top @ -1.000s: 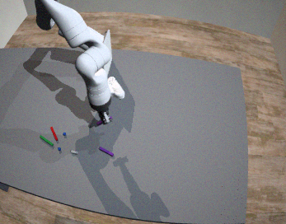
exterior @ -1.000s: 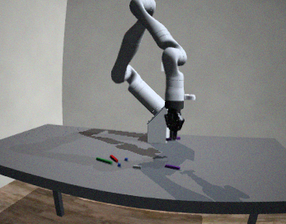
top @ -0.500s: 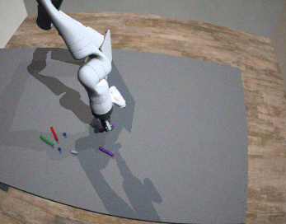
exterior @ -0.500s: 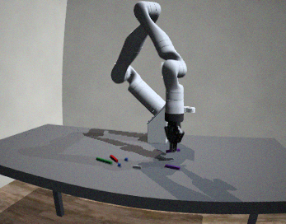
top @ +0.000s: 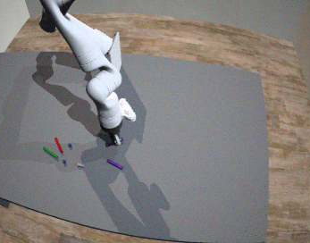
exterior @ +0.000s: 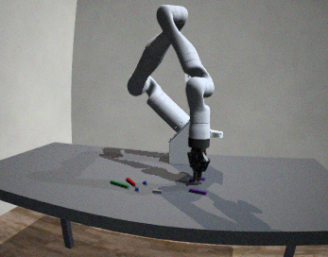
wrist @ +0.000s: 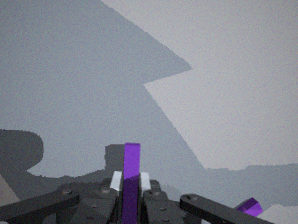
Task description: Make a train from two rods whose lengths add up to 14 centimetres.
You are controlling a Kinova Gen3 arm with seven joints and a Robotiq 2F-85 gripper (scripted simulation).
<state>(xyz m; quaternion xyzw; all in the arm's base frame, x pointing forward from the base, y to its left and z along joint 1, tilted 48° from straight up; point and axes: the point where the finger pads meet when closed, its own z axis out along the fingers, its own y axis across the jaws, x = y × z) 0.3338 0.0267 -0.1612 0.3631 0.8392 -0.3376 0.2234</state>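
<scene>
Now: the green rod 110 mm ahead of my hand, 250 mm to the right of it and 30 mm below it. The rest, counted from my hand: red rod: 70 mm ahead, 230 mm to the right, 30 mm below; then grey rod: 120 mm ahead, 110 mm to the right, 30 mm below.
</scene>
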